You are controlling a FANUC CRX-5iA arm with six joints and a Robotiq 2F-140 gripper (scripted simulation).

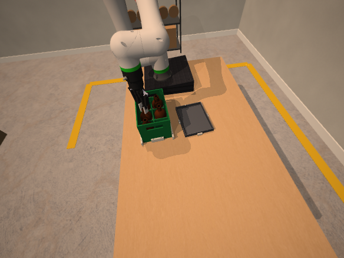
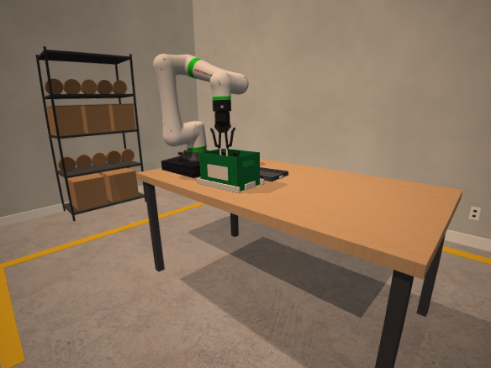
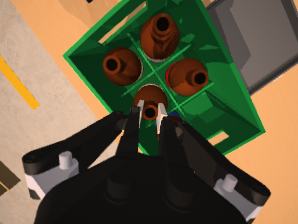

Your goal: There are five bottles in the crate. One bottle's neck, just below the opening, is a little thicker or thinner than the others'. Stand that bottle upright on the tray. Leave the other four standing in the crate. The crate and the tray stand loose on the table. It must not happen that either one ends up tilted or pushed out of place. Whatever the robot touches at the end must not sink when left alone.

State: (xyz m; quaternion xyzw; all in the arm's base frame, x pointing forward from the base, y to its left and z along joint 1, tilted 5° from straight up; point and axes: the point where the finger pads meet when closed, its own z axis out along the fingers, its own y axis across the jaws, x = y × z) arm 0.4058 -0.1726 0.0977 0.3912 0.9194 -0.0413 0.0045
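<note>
My hand is 40 mm to the right of the green crate and 90 mm above it. The rest, counted from my hand: dark grey tray: 30 mm ahead, 310 mm to the left, 160 mm below; then glass bottle: 90 mm behind, 90 mm to the left, 90 mm below.
</note>
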